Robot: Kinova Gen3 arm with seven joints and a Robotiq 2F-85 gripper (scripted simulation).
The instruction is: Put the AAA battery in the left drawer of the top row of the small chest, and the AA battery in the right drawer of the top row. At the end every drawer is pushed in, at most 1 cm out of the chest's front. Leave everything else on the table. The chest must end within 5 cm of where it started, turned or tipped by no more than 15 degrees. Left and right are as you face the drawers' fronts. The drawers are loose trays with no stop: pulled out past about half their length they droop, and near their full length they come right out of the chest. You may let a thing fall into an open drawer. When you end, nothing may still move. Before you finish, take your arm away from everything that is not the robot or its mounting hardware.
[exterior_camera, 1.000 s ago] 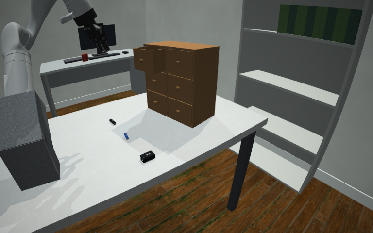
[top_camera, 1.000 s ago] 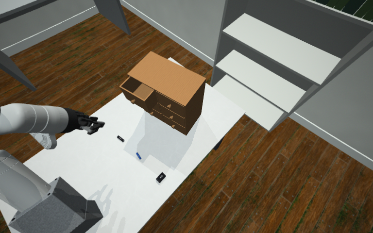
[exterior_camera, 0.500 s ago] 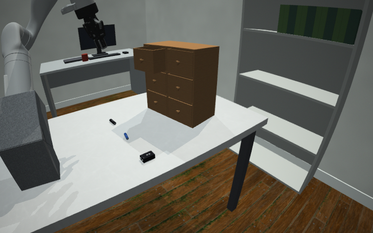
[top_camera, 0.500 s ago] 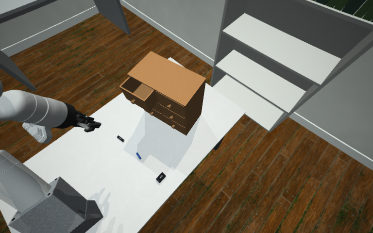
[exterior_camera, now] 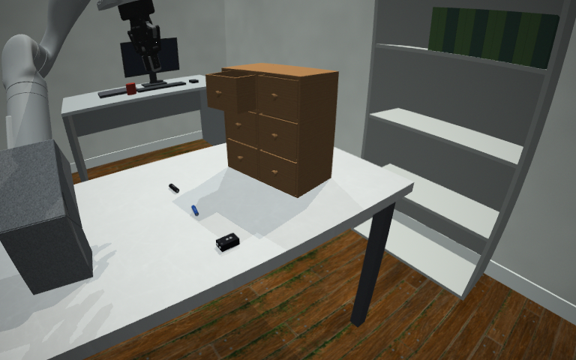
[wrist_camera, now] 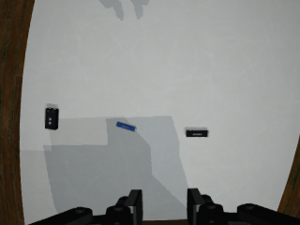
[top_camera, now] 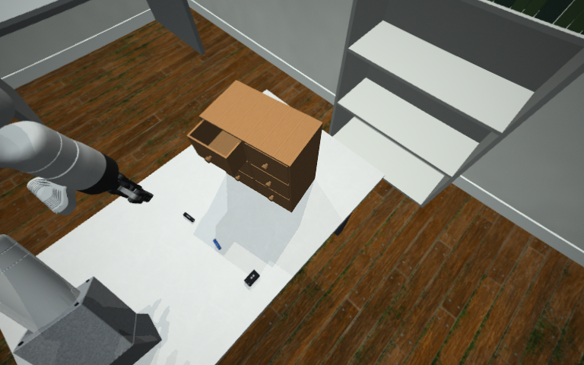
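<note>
The blue AAA battery is 30 mm ahead of my hand, 70 mm to the right of it and 380 mm below it. The rest, counted from my hand: black box 10 mm ahead, 250 mm to the right, 380 mm below; black AA battery 30 mm ahead, 80 mm to the left, 380 mm below.
</note>
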